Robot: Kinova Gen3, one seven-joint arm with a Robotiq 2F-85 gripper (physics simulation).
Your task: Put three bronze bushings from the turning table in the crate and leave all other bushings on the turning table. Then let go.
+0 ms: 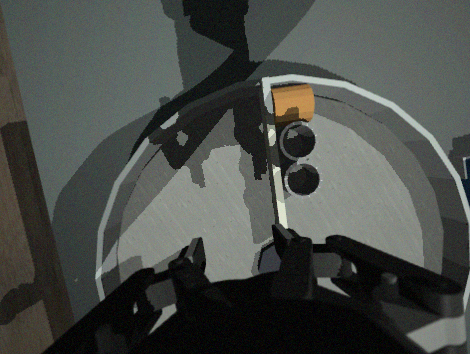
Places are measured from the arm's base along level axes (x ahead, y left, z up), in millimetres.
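Pixels of known places: gripper, fingertip midpoint: (238,242).
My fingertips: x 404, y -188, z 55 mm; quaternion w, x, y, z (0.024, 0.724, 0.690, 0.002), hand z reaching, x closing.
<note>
Behind a point stands the place of what it marks.
A bronze-orange bushing (294,102) @(x 298, y -110, z 9 mm) lies on its side on the turning table (360,215) @(x 438, y -42, z -29 mm), at the top, against the divider wall. Two grey-rimmed bushings with dark bores stand upright in a row below it: the nearer to it (298,141) and the lower one (302,179). All three are right of the divider. My gripper (238,242) @(x 404, y -188, z 55 mm) is open with nothing between its fingers, over the lower part of the turning table, its right fingertip by the divider's lower end. The gripper body hides the bottom of the turning table. I cannot make out the crate for certain.
A thin upright divider wall (281,202) @(x 395, y -138, z -2 mm) runs from the top rim to a dark hub (268,258) @(x 462, y -162, z -21 mm), partly hidden behind the right finger. A raised pale rim surrounds the turning table. Part of a blue object (467,187) @(x 445, y 132, z -63 mm) shows at the right edge. A wooden surface (32,175) lies at the left.
</note>
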